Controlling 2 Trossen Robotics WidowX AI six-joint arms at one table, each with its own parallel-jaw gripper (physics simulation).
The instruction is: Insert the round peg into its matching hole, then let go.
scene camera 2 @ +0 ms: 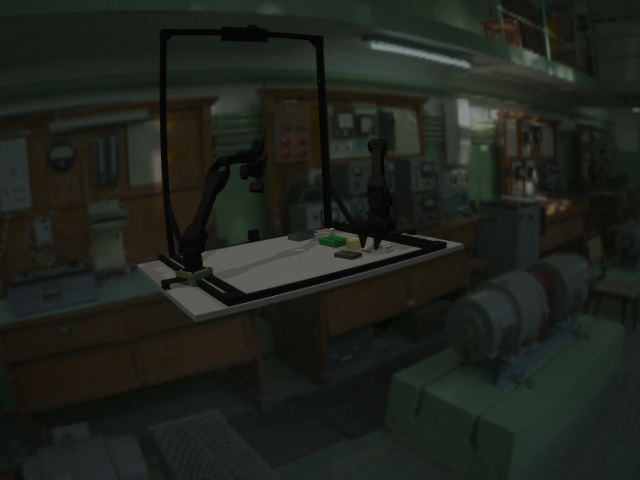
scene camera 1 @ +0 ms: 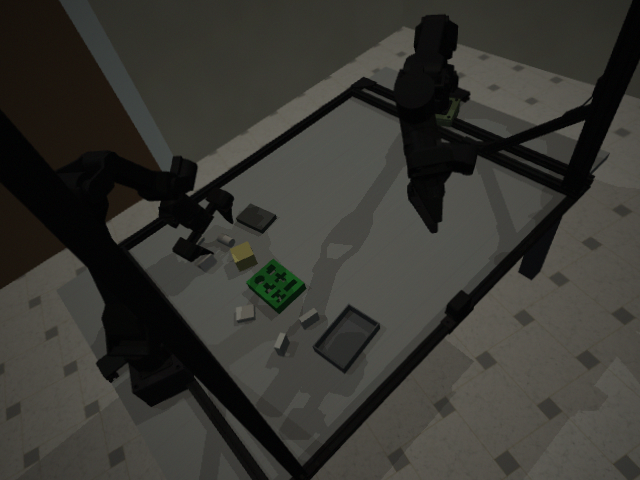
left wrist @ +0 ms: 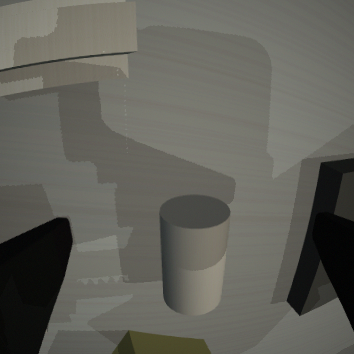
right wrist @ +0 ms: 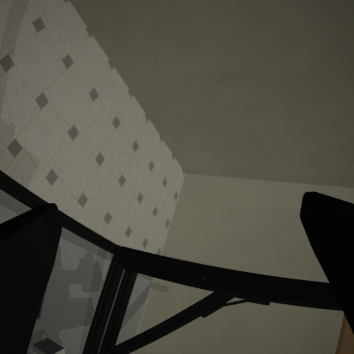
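The round peg (scene camera 1: 225,239) (left wrist: 194,260) is a pale cylinder and appears to lie on its side on the table near the left of scene camera 1. My left gripper (scene camera 1: 222,237) (scene camera 2: 369,247) (left wrist: 196,229) is open, with one finger on each side of the peg and a gap on both sides. The green block (scene camera 1: 279,308) (scene camera 2: 332,241) with several cut-out holes lies beyond a yellow block; its round hole (scene camera 1: 259,279) is at its left corner and looks empty. My right gripper (scene camera 1: 434,227) (right wrist: 182,211) is open, high above the table and far from the peg.
The yellow block (scene camera 1: 242,256) (scene camera 2: 353,242) (left wrist: 162,346) lies between peg and green block. A dark flat block (scene camera 1: 255,218) (scene camera 2: 347,254) lies beside the left gripper. A pale piece (left wrist: 95,25) is near the peg. White blocks (scene camera 1: 245,313) (scene camera 1: 309,318) (scene camera 1: 281,343) and a grey tray (scene camera 1: 329,360) lie lower.
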